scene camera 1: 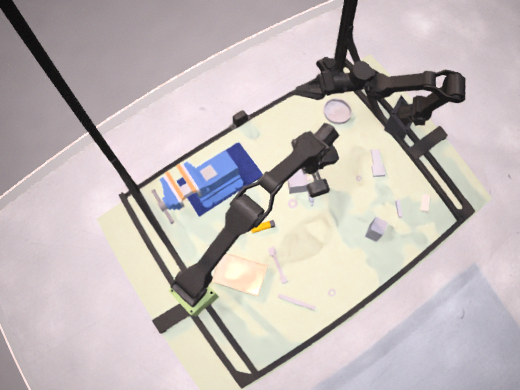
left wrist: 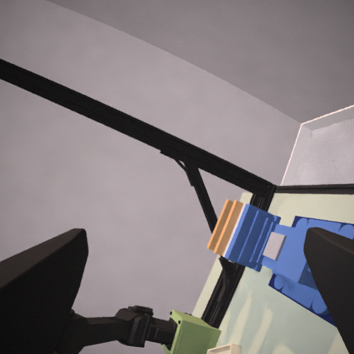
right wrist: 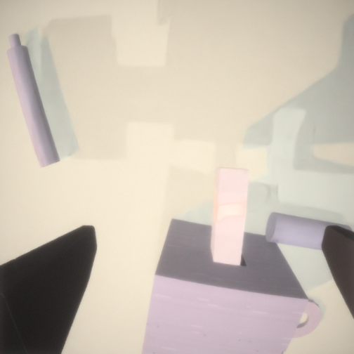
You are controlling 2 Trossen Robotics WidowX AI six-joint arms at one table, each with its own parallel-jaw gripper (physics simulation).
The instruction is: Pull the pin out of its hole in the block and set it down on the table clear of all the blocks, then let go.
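Where they show: left gripper, fingertip midpoint: [scene camera 1: 294,91]; right gripper, fingertip midpoint: [scene camera 1: 310,173]; left arm's base at its link origin: [scene camera 1: 404,113]; right arm's base at its link origin: [scene camera 1: 191,291].
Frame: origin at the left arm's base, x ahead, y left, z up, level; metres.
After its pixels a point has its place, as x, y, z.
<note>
The pale pink square pin [right wrist: 230,215] stands nearly upright in the hole of the block [right wrist: 225,320] in the right wrist view, with a small dark gap beside its base. The block has a dark top and a lilac side; it also shows in scene camera 1 as a lilac block [scene camera 1: 298,186] {0.424, -0.182, -0.033} partly hidden by the right gripper. My right gripper [scene camera 1: 320,172] {0.364, -0.173, -0.040} [right wrist: 212,238] is open and empty, with its fingertips on either side of the pin and well apart from it. My left gripper [scene camera 1: 398,120] [left wrist: 197,241] is open and empty, away at the upper right.
A lilac cylinder [right wrist: 295,231] lies beside the block near the right fingertip, and a ring [right wrist: 312,320] is near its side. A stepped rod [right wrist: 32,105] lies at upper left. Another block [scene camera 1: 376,229] {0.425, 0.098, -0.001}, a round dish [scene camera 1: 337,111] {0.081, -0.218, -0.088} and a blue model [scene camera 1: 212,175] {0.545, -0.418, -0.002} are on the table.
</note>
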